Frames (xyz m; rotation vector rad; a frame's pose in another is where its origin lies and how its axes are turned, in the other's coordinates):
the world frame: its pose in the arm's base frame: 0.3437 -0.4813 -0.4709 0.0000 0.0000 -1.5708
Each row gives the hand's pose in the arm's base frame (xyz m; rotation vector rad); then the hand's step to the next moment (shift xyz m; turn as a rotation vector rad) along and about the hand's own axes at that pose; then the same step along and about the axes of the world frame.
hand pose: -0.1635 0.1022 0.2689 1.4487 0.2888 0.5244
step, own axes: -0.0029 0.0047 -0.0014 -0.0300 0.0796 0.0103
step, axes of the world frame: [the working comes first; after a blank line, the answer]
step, axes of the arm's base frame: -0.0039 -0.0001 0.0041 -0.0337 -0.0211 0.0759

0.0001 -0.0039 0.0041 0.0211 -0.0337 0.0759
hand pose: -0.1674 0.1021 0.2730 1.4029 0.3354 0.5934
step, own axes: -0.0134 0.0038 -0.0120 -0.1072 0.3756 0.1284
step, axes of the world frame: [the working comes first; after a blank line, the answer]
step, axes of the arm's base frame: -0.0182 0.0024 0.0002 -0.0869 -0.1450 0.3748

-0.0024 -0.0182 0.0002 0.1450 -0.0869 0.3748
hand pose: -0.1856 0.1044 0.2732 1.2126 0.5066 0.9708
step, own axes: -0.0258 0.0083 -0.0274 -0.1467 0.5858 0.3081
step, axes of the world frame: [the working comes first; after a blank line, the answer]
step, axes of the arm's base frame: -0.0377 -0.0064 -0.0049 -0.0410 -0.2678 0.6215

0.0064 -0.0377 -0.0049 0.2678 -0.0410 0.6215
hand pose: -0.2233 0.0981 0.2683 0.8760 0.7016 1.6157
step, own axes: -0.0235 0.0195 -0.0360 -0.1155 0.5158 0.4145
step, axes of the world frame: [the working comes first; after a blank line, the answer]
step, axes of the arm's base frame: -0.0380 -0.0269 -0.0080 0.0821 -0.2231 0.6282

0.0269 -0.0380 -0.0080 0.2231 0.0821 0.6282
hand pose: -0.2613 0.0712 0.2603 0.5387 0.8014 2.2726
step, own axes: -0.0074 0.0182 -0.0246 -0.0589 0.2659 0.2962
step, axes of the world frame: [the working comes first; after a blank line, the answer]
step, axes of the arm's base frame: -0.0168 -0.0258 -0.0069 0.0881 -0.0819 0.3840

0.0258 -0.0168 -0.0069 0.0819 0.0881 0.3840
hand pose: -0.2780 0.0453 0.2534 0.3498 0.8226 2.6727
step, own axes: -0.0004 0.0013 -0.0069 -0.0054 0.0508 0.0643
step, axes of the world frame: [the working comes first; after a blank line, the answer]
step, axes of the arm's base frame: -0.0022 -0.0046 -0.0048 0.0139 -0.0096 0.0804

0.0046 -0.0022 -0.0048 0.0096 0.0139 0.0804
